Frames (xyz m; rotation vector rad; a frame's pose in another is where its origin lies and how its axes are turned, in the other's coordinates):
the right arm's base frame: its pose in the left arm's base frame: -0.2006 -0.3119 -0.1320 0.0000 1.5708 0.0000
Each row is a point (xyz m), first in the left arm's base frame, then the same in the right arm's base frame.
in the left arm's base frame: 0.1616 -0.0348 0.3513
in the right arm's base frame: -0.4833 0.2771 0.3622
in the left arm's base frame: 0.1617 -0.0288 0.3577
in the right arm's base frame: -0.4897 0.2831 0.3623
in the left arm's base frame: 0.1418 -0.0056 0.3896
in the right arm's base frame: -0.5216 0.3063 0.3424
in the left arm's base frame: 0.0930 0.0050 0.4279
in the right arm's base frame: -0.5599 0.3169 0.2936
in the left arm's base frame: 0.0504 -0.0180 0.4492
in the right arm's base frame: -0.5812 0.2939 0.2510
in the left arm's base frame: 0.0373 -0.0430 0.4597
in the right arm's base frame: -0.5917 0.2689 0.2379
